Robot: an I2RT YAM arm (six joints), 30 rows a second.
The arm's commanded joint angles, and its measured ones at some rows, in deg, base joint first. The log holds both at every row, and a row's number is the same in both.
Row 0, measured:
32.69 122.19 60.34 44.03 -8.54 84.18
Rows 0 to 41, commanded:
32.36 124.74 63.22 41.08 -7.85 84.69
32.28 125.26 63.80 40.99 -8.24 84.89
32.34 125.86 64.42 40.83 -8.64 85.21
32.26 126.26 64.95 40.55 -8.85 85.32
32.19 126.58 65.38 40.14 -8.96 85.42
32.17 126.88 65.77 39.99 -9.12 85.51
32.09 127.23 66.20 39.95 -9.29 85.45
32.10 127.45 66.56 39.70 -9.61 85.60
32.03 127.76 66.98 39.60 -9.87 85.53
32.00 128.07 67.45 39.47 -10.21 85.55
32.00 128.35 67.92 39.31 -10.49 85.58
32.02 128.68 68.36 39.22 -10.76 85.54
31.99 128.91 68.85 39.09 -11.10 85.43
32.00 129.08 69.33 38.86 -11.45 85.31
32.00 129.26 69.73 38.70 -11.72 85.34
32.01 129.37 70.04 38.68 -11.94 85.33
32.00 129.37 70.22 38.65 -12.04 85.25
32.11 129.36 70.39 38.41 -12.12 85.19
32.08 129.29 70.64 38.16 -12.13 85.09
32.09 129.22 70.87 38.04 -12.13 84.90
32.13 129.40 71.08 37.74 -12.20 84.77
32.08 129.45 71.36 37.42 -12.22 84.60
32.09 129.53 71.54 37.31 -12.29 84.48
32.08 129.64 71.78 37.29 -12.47 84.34
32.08 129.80 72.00 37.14 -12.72 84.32
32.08 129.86 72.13 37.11 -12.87 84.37
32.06 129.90 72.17 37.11 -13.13 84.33
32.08 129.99 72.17 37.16 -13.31 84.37
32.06 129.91 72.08 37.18 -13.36 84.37
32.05 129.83 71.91 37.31 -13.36 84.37
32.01 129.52 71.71 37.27 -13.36 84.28
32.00 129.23 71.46 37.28 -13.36 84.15
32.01 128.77 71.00 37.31 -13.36 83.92
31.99 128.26 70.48 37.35 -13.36 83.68
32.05 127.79 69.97 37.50 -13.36 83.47
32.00 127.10 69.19 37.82 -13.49 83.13
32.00 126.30 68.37 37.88 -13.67 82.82
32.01 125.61 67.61 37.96 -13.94 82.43
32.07 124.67 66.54 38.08 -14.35 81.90
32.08 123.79 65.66 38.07 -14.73 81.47
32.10 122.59 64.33 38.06 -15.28 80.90
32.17 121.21 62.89 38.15 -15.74 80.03
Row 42, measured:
32.08 124.75 65.95 38.63 -14.15 82.78
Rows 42 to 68, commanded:
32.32 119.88 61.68 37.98 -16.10 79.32
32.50 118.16 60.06 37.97 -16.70 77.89
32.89 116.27 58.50 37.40 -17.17 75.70
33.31 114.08 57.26 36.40 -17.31 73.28
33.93 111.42 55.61 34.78 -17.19 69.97
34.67 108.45 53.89 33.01 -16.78 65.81
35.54 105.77 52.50 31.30 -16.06 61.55
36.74 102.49 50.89 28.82 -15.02 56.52
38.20 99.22 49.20 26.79 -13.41 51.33
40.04 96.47 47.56 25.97 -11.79 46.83
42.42 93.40 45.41 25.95 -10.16 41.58
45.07 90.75 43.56 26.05 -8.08 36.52
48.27 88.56 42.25 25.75 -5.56 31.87
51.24 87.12 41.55 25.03 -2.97 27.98
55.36 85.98 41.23 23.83 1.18 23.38
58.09 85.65 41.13 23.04 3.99 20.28
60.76 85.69 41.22 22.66 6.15 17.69
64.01 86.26 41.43 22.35 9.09 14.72
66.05 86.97 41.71 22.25 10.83 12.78
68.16 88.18 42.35 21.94 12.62 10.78
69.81 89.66 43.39 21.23 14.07 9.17
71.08 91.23 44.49 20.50 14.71 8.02
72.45 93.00 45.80 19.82 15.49 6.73
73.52 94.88 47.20 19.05 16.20 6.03
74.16 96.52 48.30 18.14 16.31 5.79
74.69 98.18 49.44 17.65 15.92 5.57
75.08 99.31 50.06 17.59 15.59 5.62
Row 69, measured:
73.95 96.55 47.70 19.20 11.77 10.70
